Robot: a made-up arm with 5 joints.
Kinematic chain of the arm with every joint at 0, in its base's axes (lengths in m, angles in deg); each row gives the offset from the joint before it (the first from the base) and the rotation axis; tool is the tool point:
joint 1: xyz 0 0 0.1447 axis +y
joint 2: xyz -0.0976 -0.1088 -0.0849 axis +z
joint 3: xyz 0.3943 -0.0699 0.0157 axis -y
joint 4: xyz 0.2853 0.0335 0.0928 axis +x
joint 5: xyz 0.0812 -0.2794 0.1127 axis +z
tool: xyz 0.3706 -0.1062 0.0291
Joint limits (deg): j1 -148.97..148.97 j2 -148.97..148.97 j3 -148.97..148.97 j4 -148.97..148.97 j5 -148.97..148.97
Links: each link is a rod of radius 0.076 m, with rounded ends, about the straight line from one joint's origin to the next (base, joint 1, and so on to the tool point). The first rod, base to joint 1, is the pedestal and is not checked.
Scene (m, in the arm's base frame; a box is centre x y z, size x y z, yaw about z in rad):
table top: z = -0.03
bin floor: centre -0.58 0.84 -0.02 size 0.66 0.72 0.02 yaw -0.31
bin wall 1: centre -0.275 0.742 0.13 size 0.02 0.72 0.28 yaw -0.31
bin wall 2: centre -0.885 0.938 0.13 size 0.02 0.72 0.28 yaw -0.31
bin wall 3: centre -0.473 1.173 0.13 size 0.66 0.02 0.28 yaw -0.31
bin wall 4: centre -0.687 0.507 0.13 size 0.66 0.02 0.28 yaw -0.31
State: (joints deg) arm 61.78 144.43 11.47 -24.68 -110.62
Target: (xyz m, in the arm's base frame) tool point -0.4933 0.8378 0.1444
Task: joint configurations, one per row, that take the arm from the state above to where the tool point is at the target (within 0.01 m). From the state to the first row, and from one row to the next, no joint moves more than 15 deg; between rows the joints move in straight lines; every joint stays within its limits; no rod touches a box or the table.
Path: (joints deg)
1: 62.74 145.34 10.59 -10.31 -101.40
2: 63.70 146.25 9.72 4.06 -92.17
3: 64.66 147.15 8.84 18.43 -82.95
4: 65.62 148.06 7.96 32.80 -73.72
5: 66.57 148.97 7.08 47.17 -64.50
6: 52.03 148.97 -0.67 41.36 -68.59
7: 37.49 148.97 -8.42 35.54 -72.69

